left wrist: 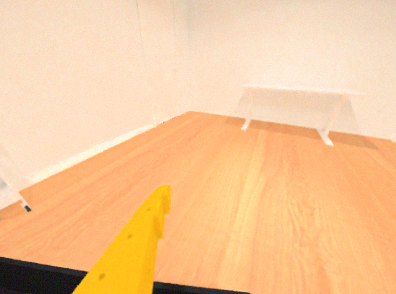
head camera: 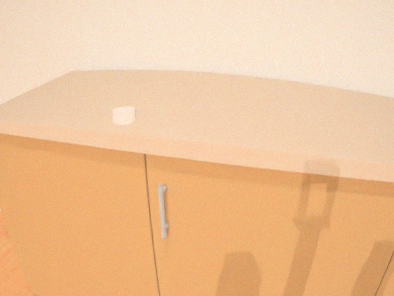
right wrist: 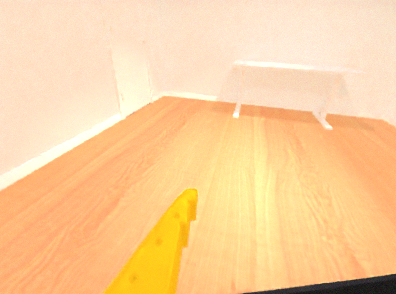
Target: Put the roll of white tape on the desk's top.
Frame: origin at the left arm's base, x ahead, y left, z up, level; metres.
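Seen in the pictures: left hand, its tool point: (left wrist: 169,195); right hand, its tool point: (right wrist: 196,200).
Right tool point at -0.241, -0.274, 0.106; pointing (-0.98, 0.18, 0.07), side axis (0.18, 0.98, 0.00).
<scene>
A point is followed by its place in that frame, as x, y, z.
The roll of white tape (head camera: 124,115) @[0.823, -0.056, 0.155] sits on the pale top of a wooden cabinet (head camera: 240,120), near its front edge, left of centre in the head view. A white desk (left wrist: 300,90) @[-2.339, 1.161, -0.066] (right wrist: 290,66) @[-2.516, 1.150, -0.055] with splayed legs stands far off against the wall in both wrist views. My left gripper (left wrist: 164,200) shows one notched yellow jaw over the floor; it is open and empty. My right gripper (right wrist: 191,202) also shows one notched jaw and is open and empty. Neither gripper is near the tape or the desk.
The cabinet front has a metal handle (head camera: 163,212) @[0.735, -0.134, -0.031] and carries the robot's shadow. Wooden floor (left wrist: 210,200) @[-1.012, 0.004, -0.775] (right wrist: 240,200) @[-1.032, 0.137, -0.775] stretches toward the desk. A white leg with a black caster (left wrist: 27,208) @[-0.755, -1.322, -0.736] shows at the left wrist view's left edge. A pale door (right wrist: 132,75) @[-2.898, -0.899, -0.263] is in the left wall.
</scene>
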